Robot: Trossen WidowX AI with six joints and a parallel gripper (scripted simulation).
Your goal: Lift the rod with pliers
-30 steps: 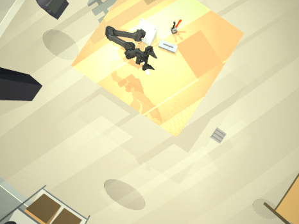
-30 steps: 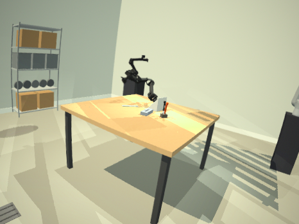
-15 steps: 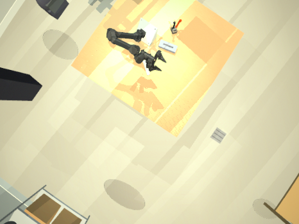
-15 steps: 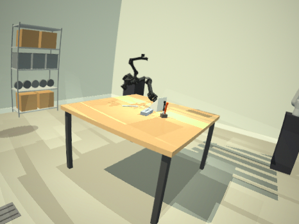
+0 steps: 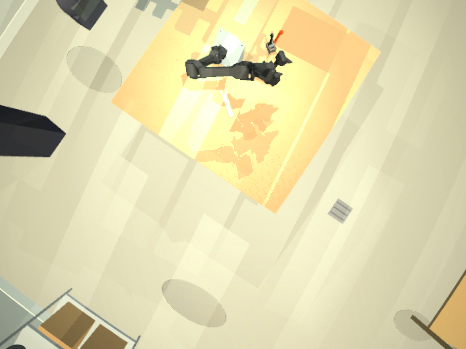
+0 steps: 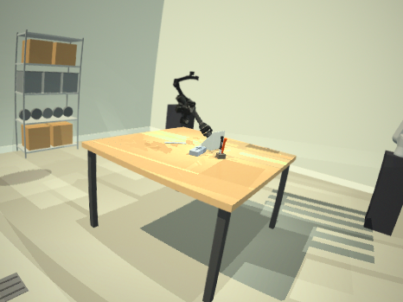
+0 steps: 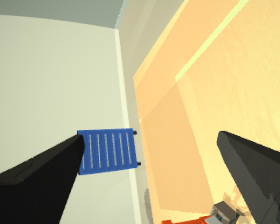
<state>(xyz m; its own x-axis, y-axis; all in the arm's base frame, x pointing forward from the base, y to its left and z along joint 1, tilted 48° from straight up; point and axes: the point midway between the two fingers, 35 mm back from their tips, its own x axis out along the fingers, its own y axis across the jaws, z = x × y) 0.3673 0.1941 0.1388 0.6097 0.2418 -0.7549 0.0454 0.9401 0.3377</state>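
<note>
Now: the orange handle 21 cm to the left of my gripper tip, 17 cm below it and 17 cm behind it. Round my gripper tip: small grey holster (26 cm below, 19 cm to the left, 19 cm behind); then channel block (25 cm below, 13 cm behind, 1 cm to the left).
</note>
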